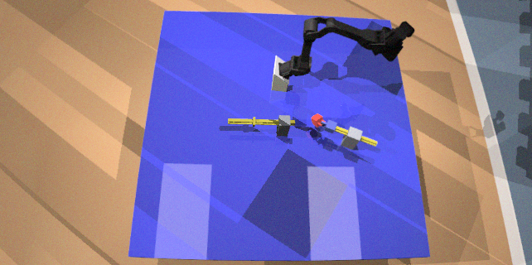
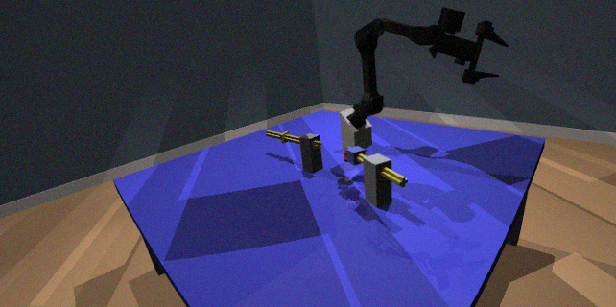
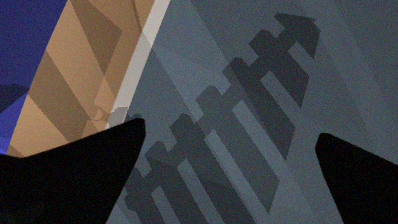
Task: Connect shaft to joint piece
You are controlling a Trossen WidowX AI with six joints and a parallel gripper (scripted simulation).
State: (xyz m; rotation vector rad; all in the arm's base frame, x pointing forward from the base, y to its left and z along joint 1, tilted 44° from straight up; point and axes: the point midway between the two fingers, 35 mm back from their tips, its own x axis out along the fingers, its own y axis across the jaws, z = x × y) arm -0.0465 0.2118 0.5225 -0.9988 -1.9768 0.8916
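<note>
The red square joint piece is 280 mm ahead of my gripper tip, 390 mm to the right of it and 260 mm below it.
</note>
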